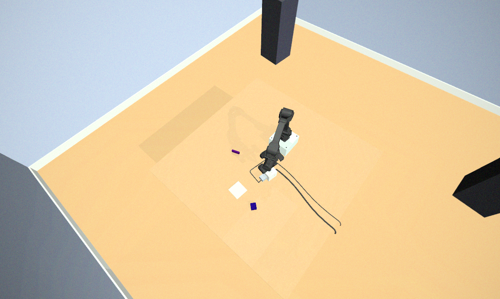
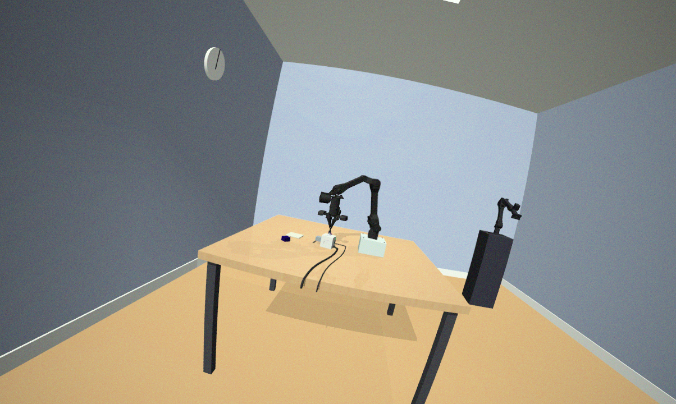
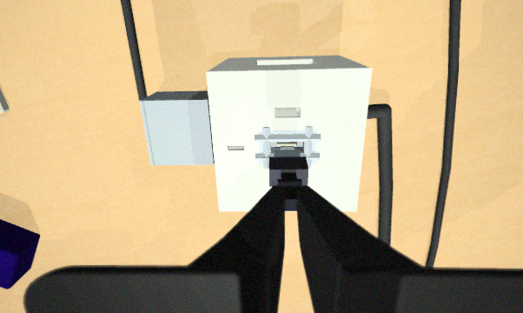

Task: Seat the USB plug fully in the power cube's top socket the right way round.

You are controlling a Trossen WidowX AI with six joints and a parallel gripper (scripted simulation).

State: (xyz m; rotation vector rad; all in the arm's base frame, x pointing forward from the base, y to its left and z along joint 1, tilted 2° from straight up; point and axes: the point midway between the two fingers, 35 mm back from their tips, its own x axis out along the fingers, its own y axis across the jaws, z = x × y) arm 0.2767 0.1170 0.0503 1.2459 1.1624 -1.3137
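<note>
The USB socket is 50 mm below my gripper tip. Round my gripper tip: USB plug 20 mm below; then dark blue block 250 mm ahead, 90 mm to the left, 110 mm below; then white pad 250 mm ahead, 70 mm to the right, 120 mm below.
</note>
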